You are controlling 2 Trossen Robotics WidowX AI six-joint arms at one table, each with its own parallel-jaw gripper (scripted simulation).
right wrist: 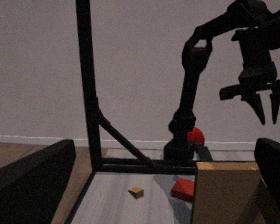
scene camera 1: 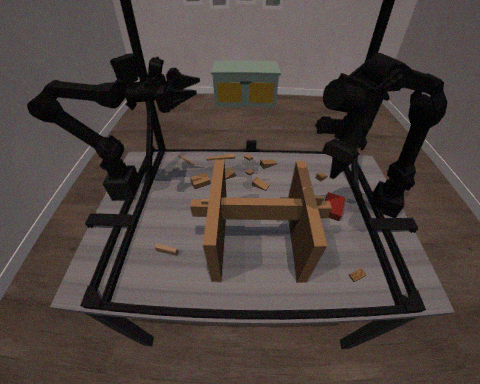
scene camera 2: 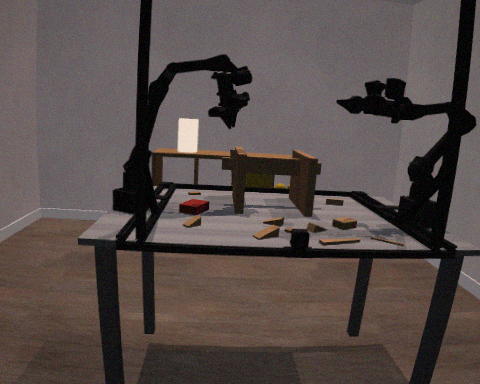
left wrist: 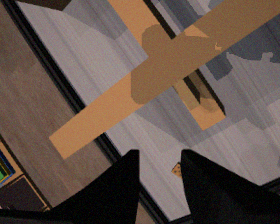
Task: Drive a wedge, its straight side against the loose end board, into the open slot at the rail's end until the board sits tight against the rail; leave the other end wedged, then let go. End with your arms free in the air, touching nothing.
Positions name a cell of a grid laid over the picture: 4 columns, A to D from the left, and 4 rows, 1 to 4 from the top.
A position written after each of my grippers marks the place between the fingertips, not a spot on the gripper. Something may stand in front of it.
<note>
In view: my left gripper (scene camera 1: C2) and my right gripper (scene camera 1: B1).
My left gripper shows as well in scene camera 2 (scene camera 2: B2) and in the left wrist view (left wrist: C3). My right gripper shows as well in the right wrist view (right wrist: C3) and in scene camera 2 (scene camera 2: C2).
</note>
